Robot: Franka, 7 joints.
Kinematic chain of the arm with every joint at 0, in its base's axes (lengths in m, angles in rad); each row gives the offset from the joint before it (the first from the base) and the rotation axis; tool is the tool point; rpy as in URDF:
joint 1: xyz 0 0 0.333 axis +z
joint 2: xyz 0 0 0 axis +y
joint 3: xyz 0 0 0.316 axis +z
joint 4: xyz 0.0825 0 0 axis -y
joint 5: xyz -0.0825 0 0.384 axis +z
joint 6: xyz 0 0 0 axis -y
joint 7: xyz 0.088 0 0 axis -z
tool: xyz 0 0 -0.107 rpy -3.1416 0 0
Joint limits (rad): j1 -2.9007..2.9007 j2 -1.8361..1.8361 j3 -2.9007..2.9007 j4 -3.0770..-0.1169 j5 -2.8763..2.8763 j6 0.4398..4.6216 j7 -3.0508..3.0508
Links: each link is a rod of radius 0.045 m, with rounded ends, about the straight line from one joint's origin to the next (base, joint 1, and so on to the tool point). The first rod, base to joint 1, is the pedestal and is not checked.
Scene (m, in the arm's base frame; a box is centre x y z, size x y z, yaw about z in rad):
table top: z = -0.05
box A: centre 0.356 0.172 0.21 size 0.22 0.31 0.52 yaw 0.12
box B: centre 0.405 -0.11 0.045 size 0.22 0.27 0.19 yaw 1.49
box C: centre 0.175 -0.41 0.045 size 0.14 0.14 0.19 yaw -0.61
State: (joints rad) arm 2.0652 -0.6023 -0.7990 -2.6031 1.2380 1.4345 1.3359
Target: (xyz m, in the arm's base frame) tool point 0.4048 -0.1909 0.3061
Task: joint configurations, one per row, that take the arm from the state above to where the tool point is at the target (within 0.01 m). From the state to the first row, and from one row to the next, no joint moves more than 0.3 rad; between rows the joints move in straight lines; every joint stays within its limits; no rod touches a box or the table.
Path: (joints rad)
1: 1.7961 -0.8012 -0.5212 -2.4504 1.2282 1.1858 1.2693
2: 1.5269 -1.0002 -0.2435 -2.2977 1.2184 0.9372 1.2027
3: 1.2578 -1.1991 0.0343 -2.1450 1.2086 0.6885 1.1360
4: 0.9887 -1.3980 0.3120 -1.9922 1.1989 0.4398 1.0694
5: 1.0214 -1.3610 0.0498 -2.0638 1.2597 0.5359 1.1580
6: 1.0541 -1.3239 -0.2124 -2.1354 1.3205 0.6320 1.2466
7: 1.0868 -1.2869 -0.4747 -2.2070 1.3813 0.7280 1.3352
8: 1.1195 -1.2498 -0.7369 -2.2786 1.4421 0.8241 1.4238
9: 1.1522 -1.2128 -0.9991 -2.3501 1.5029 0.9202 1.5124
10: 1.1849 -1.1757 -1.2613 -2.4217 1.5637 1.0163 1.6010
11: 1.2176 -1.1387 -1.5236 -2.4933 1.6246 1.1124 1.6895
12: 1.2503 -1.1017 -1.7858 -2.5649 1.6854 1.2085 1.7781
13: 1.2089 -0.8348 -1.8112 -2.4894 1.4401 1.4451 1.5570
14: 1.1676 -0.5679 -1.8365 -2.4140 1.1948 1.6818 1.3359

